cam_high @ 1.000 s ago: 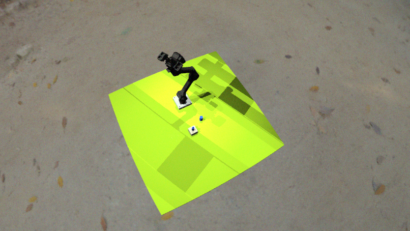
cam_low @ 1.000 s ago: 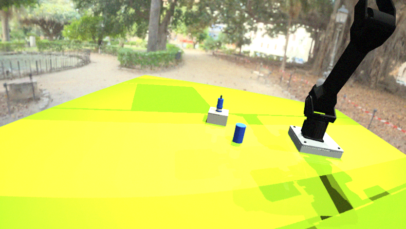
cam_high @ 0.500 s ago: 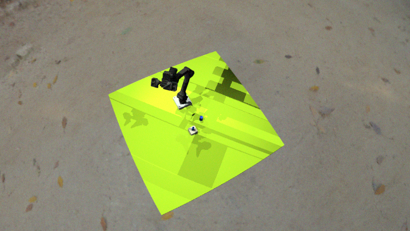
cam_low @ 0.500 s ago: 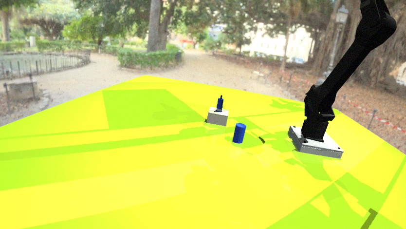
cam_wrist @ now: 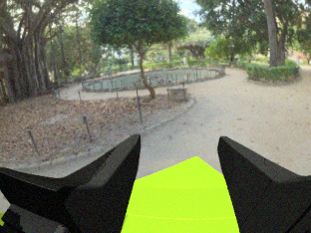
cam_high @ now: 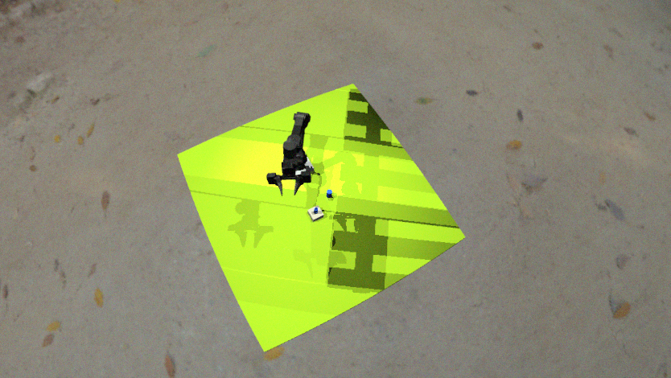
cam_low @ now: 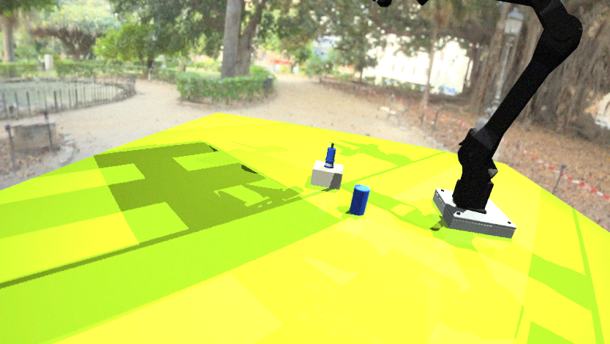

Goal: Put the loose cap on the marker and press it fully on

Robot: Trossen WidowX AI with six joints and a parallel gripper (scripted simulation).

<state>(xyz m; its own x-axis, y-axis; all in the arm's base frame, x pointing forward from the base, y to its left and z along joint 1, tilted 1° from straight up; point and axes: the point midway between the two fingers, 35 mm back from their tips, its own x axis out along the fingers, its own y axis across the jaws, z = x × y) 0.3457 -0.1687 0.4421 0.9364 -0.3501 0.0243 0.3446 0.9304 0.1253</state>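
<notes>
My gripper tip is now 15 cm past the marker cap, 28 cm to the right of it and 45 cm above it. From my gripper tip the other things lie so: holder block: 6 cm behind, 16 cm to the left, 46 cm below.
</notes>
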